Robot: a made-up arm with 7 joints.
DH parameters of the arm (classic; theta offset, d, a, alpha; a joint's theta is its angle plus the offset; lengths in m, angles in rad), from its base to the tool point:
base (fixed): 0 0 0 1.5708
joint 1: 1.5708 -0.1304 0 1.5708
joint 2: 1.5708 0 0 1.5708
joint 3: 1.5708 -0.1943 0 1.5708
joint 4: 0 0 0 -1.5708
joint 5: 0 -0.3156 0 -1.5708
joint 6: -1.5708 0 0 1.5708
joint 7: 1.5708 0 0 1.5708
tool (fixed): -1.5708 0 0 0
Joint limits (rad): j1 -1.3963..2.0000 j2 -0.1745..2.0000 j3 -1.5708..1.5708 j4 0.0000..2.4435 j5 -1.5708..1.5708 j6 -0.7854..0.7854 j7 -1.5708..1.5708
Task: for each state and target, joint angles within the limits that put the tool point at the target. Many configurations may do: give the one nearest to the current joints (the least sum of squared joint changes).
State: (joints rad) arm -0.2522 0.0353 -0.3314 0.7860 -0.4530 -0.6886 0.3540
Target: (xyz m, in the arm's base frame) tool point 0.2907 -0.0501 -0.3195
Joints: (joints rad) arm 0.2391 -0.1745 -0.4961 0.8405 -0.4530 -0.6886 0.3540
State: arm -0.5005 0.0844 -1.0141 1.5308 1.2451 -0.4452 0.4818
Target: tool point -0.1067 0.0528 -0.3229
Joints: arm -0.8157 0.7952 -1.0268 1.6990 1.2451 -0.4452 0.4818
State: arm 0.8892 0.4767 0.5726 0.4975 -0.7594 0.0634 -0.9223
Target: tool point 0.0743 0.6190 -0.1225
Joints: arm 0.3596 1.2461 0.7029 0.1100 -0.7594 0.0634 -0.9223
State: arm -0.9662 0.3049 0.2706 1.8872 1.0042 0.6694 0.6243
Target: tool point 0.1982 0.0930 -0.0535
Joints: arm -0.4466 0.3157 -0.1181 2.4417 1.0042 0.6694 0.6243
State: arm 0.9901 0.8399 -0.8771 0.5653 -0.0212 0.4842 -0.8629
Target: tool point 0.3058 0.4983 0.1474
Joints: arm 1.7380 1.0008 -0.6776 0.3942 -0.0212 0.4842 -0.8629
